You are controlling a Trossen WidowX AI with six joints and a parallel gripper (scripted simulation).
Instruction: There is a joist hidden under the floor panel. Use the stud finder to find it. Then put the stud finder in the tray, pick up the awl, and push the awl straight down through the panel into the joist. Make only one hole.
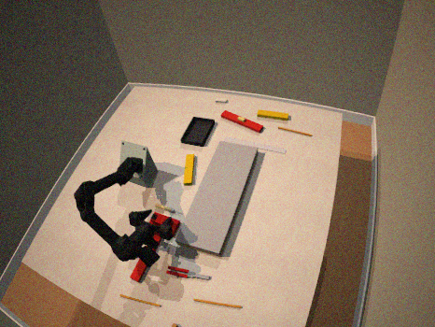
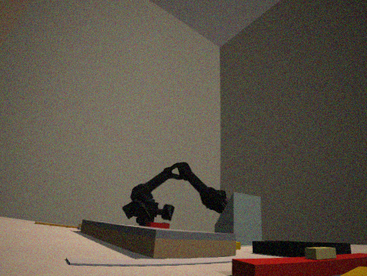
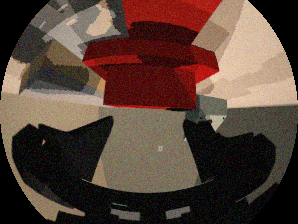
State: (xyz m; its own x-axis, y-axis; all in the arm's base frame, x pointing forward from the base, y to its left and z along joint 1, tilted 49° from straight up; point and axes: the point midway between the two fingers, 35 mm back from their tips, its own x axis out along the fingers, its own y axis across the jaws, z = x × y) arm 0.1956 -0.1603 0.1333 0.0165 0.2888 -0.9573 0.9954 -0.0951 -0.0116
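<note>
My gripper tip is now 30 mm above the stud finder, 20 mm to the left of it and 20 mm past it. From my gripper tip the other things lie so: black tray 500 mm to the left, 60 mm below, 50 mm behind; awl 60 mm to the left, 60 mm below.
</note>
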